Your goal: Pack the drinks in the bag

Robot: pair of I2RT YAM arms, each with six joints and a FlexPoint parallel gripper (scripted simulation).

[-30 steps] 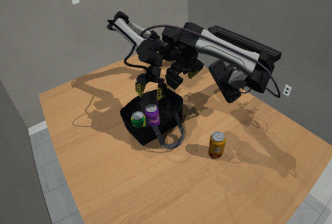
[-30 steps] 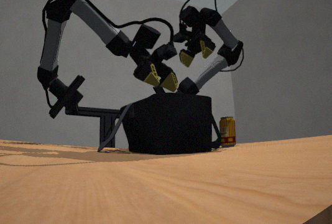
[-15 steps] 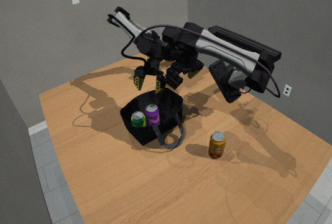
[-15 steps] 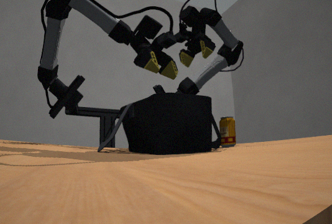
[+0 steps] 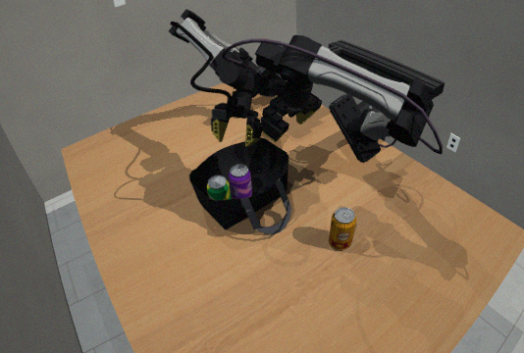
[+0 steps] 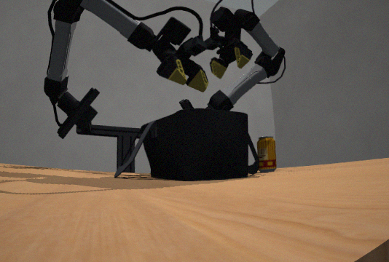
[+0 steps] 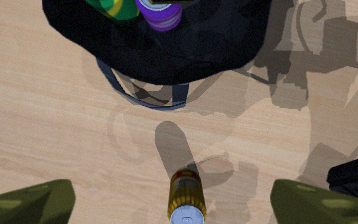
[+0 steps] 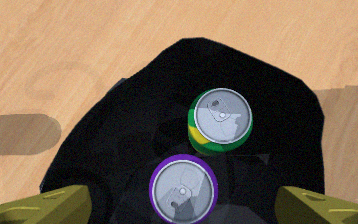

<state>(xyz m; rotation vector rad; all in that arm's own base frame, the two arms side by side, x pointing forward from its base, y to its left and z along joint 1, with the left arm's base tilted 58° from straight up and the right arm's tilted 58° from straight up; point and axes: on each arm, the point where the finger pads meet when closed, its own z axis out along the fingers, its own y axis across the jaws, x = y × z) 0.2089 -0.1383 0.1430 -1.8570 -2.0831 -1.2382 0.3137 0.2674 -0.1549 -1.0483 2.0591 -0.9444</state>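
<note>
Right now the orange can is 26 cm below my left hand, 17 cm to the left of it and 4 cm behind it. From my left hand the other things lie so: purple can 26 cm below, 15 cm to the right, 6 cm ahead; then green can 26 cm below, 16 cm to the right, 13 cm ahead.
</note>
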